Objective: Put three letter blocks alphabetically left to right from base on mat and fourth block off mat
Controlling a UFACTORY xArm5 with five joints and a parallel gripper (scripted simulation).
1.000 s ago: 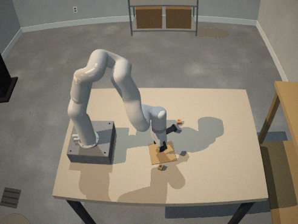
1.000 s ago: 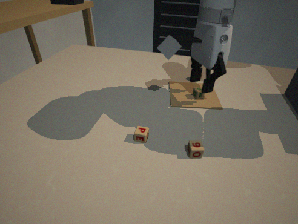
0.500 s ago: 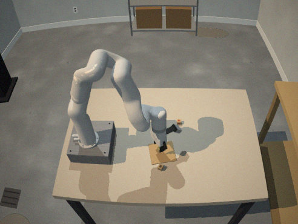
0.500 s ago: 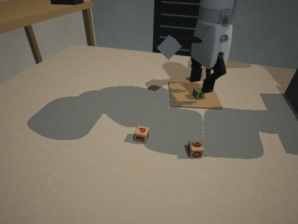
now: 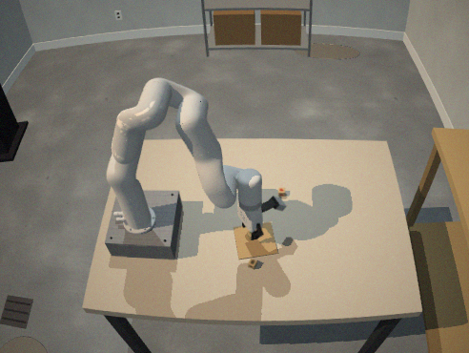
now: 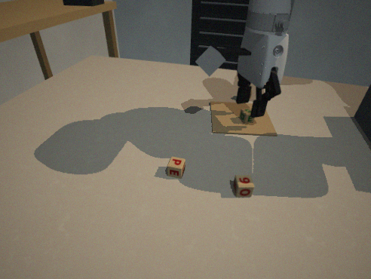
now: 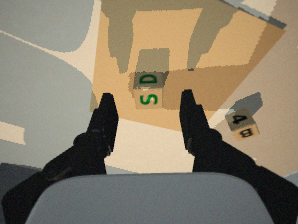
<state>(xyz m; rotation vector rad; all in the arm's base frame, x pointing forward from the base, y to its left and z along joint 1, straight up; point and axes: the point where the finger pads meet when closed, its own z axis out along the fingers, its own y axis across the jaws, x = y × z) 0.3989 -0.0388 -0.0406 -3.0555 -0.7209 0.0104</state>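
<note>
The green-marked block is 30 mm below my hand. Round my hand: tan mat 50 mm below, 20 mm to the right, 10 mm ahead; red-marked block 210 mm to the left, 40 mm below, 20 mm ahead.
</note>
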